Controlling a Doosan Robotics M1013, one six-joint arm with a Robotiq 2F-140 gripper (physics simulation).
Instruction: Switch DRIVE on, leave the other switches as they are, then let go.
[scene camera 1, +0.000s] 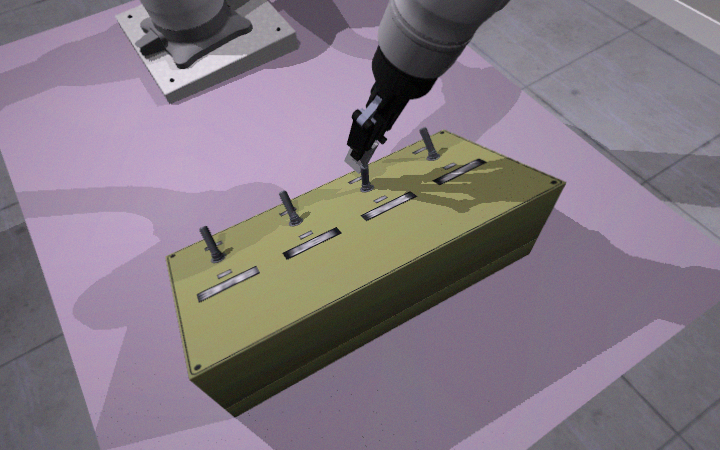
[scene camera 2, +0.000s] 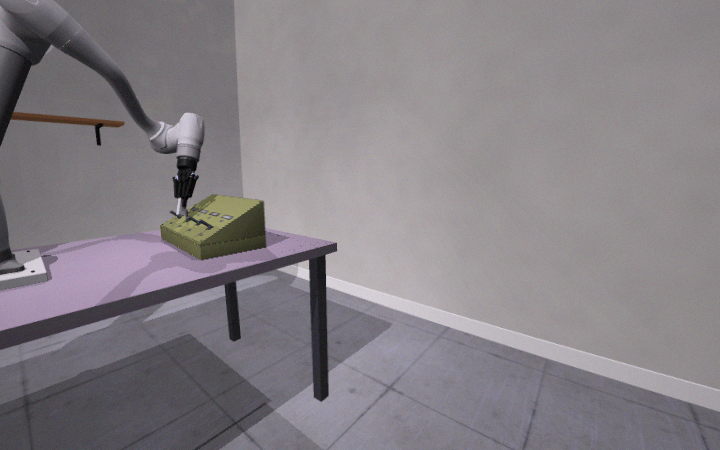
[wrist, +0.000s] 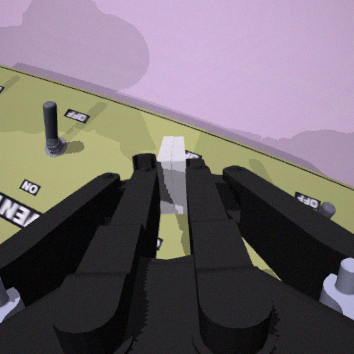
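Where they show: gripper, fingertip midpoint: (scene camera 1: 354, 164) (scene camera 2: 180, 215) (wrist: 174, 155); arm's base, link origin: (scene camera 1: 197, 28).
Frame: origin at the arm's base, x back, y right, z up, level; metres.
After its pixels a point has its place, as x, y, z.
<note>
The olive console (scene camera 1: 329, 297) {-0.746, 0.195, 0.148} (scene camera 2: 246, 228) {-0.650, 0.348, 0.053} (wrist: 20, 165) {-0.606, 0.168, 0.074} has four levers in a row. The DRIVE lever (scene camera 1: 364, 177) {-0.603, 0.027, 0.089} is third from the left in scene camera 1; it stands more upright than the others, and in the wrist view the fingers hide it. My gripper (scene camera 1: 360, 161) {-0.573, 0.023, 0.087} (scene camera 2: 181, 206) {-0.573, 0.023, 0.087} (wrist: 174, 155) {-0.573, 0.023, 0.087} is shut and empty, its pale fingertips at the DRIVE lever's upper end, on the OFF side, seemingly touching it. The BRAKE lever (scene camera 1: 211, 244) {-0.549, 0.258, 0.081}, the VENT lever (scene camera 1: 289, 208) {-0.570, 0.141, 0.081} (wrist: 51, 124) {-0.564, 0.134, 0.085} and the far-right lever (scene camera 1: 427, 143) {-0.611, -0.093, 0.081} (wrist: 327, 210) {-0.593, -0.098, 0.096} lean towards OFF.
The console stands on a pink-topped table (scene camera 1: 106, 137) {-0.127, 0.282, -0.035} (scene camera 2: 111, 270) {-0.265, 0.187, -0.034} (wrist: 240, 60) {-0.436, -0.020, -0.034}. The arm's base plate (scene camera 1: 212, 79) {-0.136, 0.050, -0.020} (scene camera 2: 37, 273) {-0.107, 0.137, -0.009} is on the same table, behind the console in scene camera 1. Neighbouring levers stand on both sides of the gripper. A wooden rail (scene camera 2: 63, 120) is on the wall.
</note>
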